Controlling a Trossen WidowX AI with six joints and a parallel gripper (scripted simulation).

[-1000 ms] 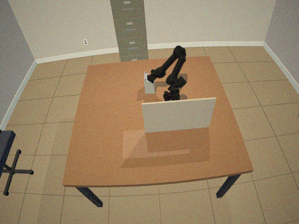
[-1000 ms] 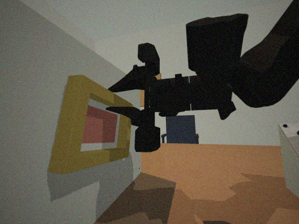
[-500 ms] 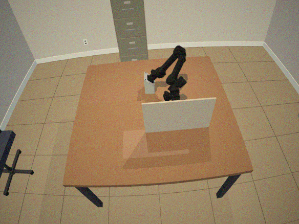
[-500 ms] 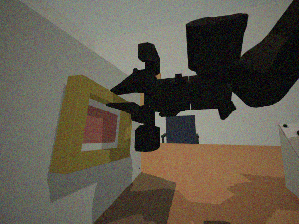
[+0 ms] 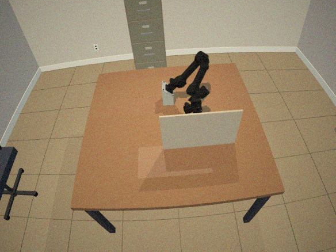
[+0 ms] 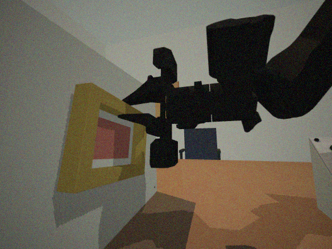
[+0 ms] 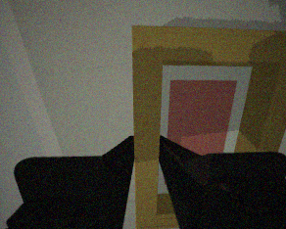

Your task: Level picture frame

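My gripper tip is 1 cm to the right of the picture frame and 5 cm above it. From my gripper tip the other things lie so: grey wall panel (2 cm ahead, 1 cm to the left, 6 cm below).
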